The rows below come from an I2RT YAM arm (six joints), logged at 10 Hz.
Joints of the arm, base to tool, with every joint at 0 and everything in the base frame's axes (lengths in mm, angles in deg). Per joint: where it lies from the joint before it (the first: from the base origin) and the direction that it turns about. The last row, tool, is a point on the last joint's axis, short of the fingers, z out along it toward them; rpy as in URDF.
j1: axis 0 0 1 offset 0 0 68
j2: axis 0 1 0 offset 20 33.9 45.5
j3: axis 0 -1 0 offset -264 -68.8 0
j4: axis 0 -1 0 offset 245 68.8 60
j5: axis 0 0 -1 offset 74 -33.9 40.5
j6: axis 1 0 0 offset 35.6 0 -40.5
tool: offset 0 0 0 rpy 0 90 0
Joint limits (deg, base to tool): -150..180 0..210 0..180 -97..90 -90..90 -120..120
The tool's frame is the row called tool.
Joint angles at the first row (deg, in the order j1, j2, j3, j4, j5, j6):
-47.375 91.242 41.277 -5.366 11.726 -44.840
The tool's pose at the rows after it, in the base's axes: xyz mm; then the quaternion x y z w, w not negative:
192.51 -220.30 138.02 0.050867 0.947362 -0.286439 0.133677
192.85 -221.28 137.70 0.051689 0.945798 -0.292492 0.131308
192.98 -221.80 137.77 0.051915 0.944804 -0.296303 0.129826
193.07 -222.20 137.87 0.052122 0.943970 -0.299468 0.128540
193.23 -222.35 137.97 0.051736 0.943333 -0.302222 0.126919
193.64 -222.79 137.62 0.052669 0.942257 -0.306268 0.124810
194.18 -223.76 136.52 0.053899 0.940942 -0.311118 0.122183
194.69 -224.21 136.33 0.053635 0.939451 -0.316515 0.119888
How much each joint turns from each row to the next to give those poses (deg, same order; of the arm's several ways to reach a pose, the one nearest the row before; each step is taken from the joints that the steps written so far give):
0.001 0.371 0.001 0.742 0.503 -0.261
-0.001 0.218 -0.001 0.590 0.677 -0.154
-0.001 0.067 0.000 0.307 0.415 -0.132
0.001 0.042 0.000 0.240 0.351 -0.108
0.045 0.023 -0.001 0.155 0.350 -0.131
0.064 0.173 0.000 0.370 0.546 -0.022
0.023 0.395 0.002 0.633 0.634 -0.065
0.087 0.152 -0.024 0.504 0.633 -0.197

